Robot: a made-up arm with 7 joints. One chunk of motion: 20 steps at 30 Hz.
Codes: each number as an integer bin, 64 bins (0 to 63) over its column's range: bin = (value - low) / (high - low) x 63, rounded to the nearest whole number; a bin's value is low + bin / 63 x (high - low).
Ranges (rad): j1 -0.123..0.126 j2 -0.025..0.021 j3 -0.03..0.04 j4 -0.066..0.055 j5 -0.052..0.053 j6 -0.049..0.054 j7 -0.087..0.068
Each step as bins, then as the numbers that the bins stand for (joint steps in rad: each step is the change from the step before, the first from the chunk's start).
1 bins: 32 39 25 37 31 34 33
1 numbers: 0.00348 0.00348 -0.00222 0.00506 -0.00033 0.00659 -0.00581
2 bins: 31 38 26 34 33 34 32
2 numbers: -0.00048 0.00275 -0.00111 -0.00070 0.00300 0.00659 -0.00827
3 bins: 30 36 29 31 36 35 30
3 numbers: -0.00443 0.00129 0.00222 -0.00646 0.00800 0.00822 -0.01319
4 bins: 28 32 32 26 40 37 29
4 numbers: -0.01233 -0.00163 0.00556 -0.01606 0.01467 0.01149 -0.01565
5 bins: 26 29 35 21 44 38 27
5 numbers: -0.02024 -0.00383 0.00889 -0.02567 0.02133 0.01313 -0.02057
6 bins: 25 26 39 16 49 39 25
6 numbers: -0.02419 -0.00602 0.01333 -0.03527 0.02967 0.01476 -0.02549
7 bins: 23 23 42 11 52 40 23
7 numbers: -0.03210 -0.00821 0.01667 -0.04487 0.03467 0.01640 -0.03041
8 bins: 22 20 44 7 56 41 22
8 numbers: -0.03605 -0.01040 0.01889 -0.05256 0.04133 0.01803 -0.03287
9 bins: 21 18 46 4 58 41 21
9 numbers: -0.04000 -0.01186 0.02111 -0.05832 0.04467 0.01803 -0.03533
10 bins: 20 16 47 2 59 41 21
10 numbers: -0.04395 -0.01332 0.02222 -0.06216 0.04633 0.01803 -0.03533
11 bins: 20 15 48 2 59 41 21
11 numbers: -0.04395 -0.01405 0.02333 -0.06216 0.04633 0.01803 -0.03533
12 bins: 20 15 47 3 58 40 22
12 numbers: -0.04395 -0.01405 0.02222 -0.06024 0.04467 0.01640 -0.03287
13 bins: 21 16 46 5 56 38 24
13 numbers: -0.04000 -0.01332 0.02111 -0.05640 0.04133 0.01313 -0.02795
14 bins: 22 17 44 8 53 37 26
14 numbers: -0.03605 -0.01259 0.01889 -0.05063 0.03633 0.01149 -0.02303
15 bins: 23 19 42 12 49 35 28
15 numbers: -0.03210 -0.01113 0.01667 -0.04295 0.02967 0.00822 -0.01811
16 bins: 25 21 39 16 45 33 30
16 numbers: -0.02419 -0.00967 0.01333 -0.03527 0.02300 0.00495 -0.01319
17 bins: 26 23 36 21 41 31 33
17 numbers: -0.02024 -0.00821 0.01000 -0.02567 0.01633 0.00168 -0.00581
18 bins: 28 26 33 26 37 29 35
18 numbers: -0.01233 -0.00602 0.00667 -0.01606 0.00967 -0.00159 -0.00089
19 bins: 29 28 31 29 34 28 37
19 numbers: -0.00838 -0.00456 0.00444 -0.01030 0.00467 -0.00322 0.00403
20 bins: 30 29 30 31 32 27 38
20 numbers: -0.00443 -0.00383 0.00333 -0.00646 0.00133 -0.00486 0.00649
